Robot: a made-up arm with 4 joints. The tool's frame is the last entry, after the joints. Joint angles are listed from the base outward. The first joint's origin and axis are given. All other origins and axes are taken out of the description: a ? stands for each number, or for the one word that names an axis. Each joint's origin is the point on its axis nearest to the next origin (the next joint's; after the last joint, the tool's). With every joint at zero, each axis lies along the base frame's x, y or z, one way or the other. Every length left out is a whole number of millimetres.
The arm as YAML. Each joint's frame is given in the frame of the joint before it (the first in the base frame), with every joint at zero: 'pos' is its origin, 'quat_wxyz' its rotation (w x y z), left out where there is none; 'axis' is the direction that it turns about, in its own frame. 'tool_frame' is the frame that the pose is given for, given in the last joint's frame.
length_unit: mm
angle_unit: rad
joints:
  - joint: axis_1
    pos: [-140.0, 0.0, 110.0]
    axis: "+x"
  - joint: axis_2
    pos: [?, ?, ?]
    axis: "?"
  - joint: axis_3
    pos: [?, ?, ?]
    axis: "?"
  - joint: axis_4
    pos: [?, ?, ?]
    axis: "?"
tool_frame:
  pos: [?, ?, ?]
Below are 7 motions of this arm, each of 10 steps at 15 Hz.
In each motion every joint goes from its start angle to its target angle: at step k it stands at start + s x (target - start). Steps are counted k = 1, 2, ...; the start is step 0. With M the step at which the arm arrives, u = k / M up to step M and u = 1 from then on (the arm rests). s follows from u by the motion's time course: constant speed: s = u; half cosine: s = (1 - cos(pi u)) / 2; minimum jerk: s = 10 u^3 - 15 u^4 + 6 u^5.
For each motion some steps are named. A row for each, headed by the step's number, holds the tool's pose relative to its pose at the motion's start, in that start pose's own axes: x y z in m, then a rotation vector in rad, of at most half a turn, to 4 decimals.
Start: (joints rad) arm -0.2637 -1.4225 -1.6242 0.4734
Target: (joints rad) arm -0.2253 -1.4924 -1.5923 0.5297
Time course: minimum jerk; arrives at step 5
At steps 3, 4, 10:
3: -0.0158 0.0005 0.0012 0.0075 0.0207 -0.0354
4: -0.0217 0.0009 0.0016 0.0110 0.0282 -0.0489
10: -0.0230 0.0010 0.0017 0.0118 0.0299 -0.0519

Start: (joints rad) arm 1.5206 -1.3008 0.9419 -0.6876
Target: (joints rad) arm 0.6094 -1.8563 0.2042 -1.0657
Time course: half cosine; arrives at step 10
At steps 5, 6, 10:
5: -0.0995 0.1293 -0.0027 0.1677 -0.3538 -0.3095
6: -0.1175 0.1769 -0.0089 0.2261 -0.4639 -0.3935
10: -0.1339 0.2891 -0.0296 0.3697 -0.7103 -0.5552

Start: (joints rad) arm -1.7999 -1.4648 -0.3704 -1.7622
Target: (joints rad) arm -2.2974 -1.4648 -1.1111 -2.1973
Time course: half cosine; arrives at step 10
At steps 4, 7, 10:
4: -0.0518 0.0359 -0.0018 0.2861 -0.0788 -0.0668
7: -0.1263 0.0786 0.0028 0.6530 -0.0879 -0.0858
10: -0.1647 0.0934 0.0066 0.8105 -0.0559 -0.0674

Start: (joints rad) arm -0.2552 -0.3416 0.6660 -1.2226
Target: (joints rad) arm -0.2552 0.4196 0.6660 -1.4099
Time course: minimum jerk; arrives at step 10
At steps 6, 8, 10:
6: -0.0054 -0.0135 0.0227 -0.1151 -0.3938 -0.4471
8: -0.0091 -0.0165 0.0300 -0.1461 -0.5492 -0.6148
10: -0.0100 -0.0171 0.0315 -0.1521 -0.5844 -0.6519

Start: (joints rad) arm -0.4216 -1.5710 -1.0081 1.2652
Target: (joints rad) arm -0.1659 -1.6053 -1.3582 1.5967
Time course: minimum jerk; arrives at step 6
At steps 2, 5, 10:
2: -0.0114 -0.0062 -0.0020 -0.0626 -0.0491 0.0169
5: -0.0597 -0.0206 -0.0020 -0.3154 -0.1550 0.0569
10: -0.0622 -0.0209 -0.0018 -0.3279 -0.1571 0.0580

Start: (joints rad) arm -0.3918 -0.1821 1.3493 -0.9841
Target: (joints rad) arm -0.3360 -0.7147 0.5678 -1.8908
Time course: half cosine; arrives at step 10
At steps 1, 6, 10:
1: 0.0011 0.0037 -0.0023 0.0178 -0.0076 -0.0082
6: 0.0051 0.1188 -0.0347 0.5337 0.0269 -0.2335
10: -0.0139 0.1821 -0.0202 0.7937 0.2416 -0.3606

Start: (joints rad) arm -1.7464 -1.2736 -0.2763 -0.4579
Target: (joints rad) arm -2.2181 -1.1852 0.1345 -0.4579
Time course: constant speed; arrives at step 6
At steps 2, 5, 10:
2: -0.0141 0.0246 0.0572 -0.2243 0.0416 0.0386
5: -0.0442 0.0817 0.1360 -0.5669 0.0953 0.0492
10: -0.0569 0.1060 0.1590 -0.6814 0.1101 0.0400

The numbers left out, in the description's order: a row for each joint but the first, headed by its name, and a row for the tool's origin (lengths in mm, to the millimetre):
axis_2: xyz 0.0 -340.0 -50.0, axis -x
axis_3: xyz 0.0 -80.0 -10.0, axis +y
axis_4: xyz -10.0 0.0 -110.0, axis +z
tool: xyz -50.0 -80.0 0.0

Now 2 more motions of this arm.
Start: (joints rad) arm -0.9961 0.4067 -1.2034 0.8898
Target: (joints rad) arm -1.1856 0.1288 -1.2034 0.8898
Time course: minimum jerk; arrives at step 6
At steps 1, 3, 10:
1: 0.0000 -0.0017 0.0005 0.0007 -0.0009 -0.0029
3: 0.0013 -0.0242 0.0076 0.0100 -0.0123 -0.0413
10: 0.0058 -0.0475 0.0156 0.0200 -0.0247 -0.0825

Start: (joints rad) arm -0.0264 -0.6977 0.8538 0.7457
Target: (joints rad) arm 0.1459 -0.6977 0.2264 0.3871
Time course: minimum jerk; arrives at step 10
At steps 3, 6, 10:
3: 0.0094 -0.0130 -0.0078 -0.0525 -0.0900 -0.0382
6: 0.0434 -0.0499 -0.0328 -0.1727 -0.4032 -0.1701
10: 0.0676 -0.0695 -0.0475 -0.2096 -0.6102 -0.2561

